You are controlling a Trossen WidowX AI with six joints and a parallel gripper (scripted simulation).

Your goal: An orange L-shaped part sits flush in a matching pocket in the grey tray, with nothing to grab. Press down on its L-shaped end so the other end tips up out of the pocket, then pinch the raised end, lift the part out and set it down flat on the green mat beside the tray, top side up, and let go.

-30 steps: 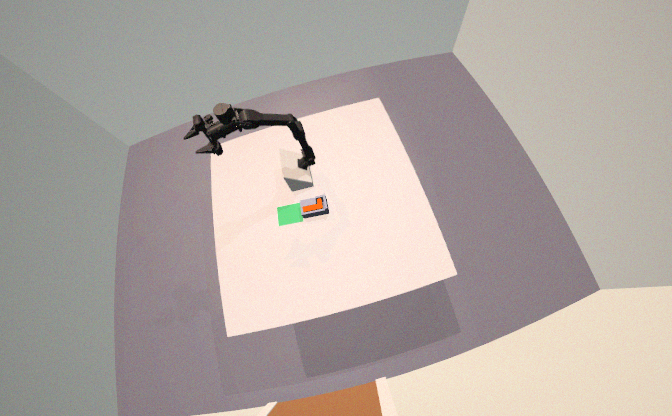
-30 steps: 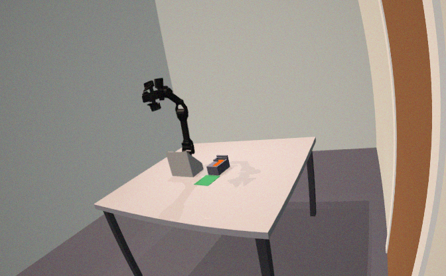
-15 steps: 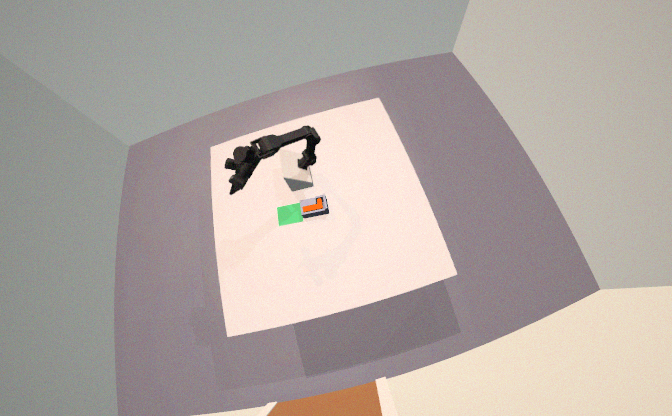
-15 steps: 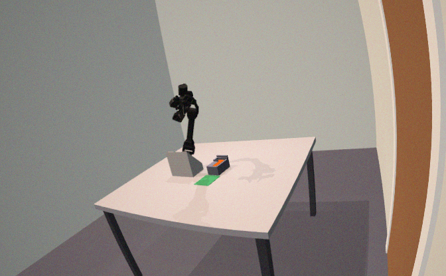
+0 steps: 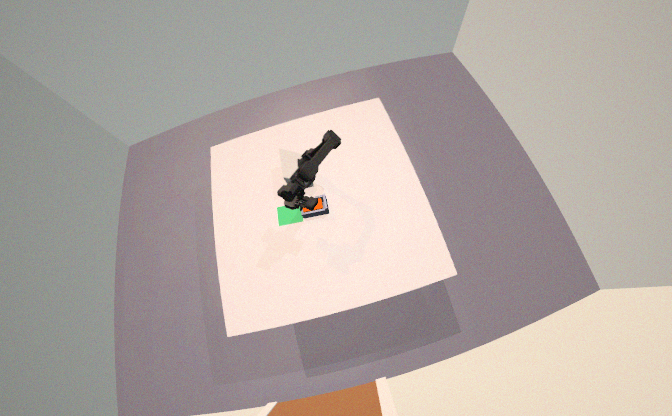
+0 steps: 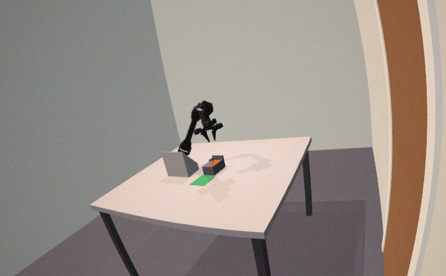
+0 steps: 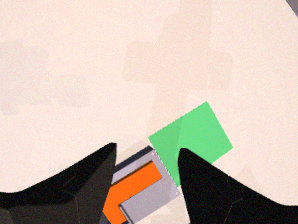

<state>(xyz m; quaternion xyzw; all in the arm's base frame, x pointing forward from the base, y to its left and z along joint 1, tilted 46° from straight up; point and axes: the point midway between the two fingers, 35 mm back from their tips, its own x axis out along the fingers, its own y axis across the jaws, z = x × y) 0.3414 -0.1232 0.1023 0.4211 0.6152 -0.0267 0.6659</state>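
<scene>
The orange L-shaped part lies 19 cm below my gripper tip, 8 cm behind it and 6 cm to the left of it. The rest, counted from my gripper tip: green mat (25 cm below, 10 cm to the right, 8 cm behind).
</scene>
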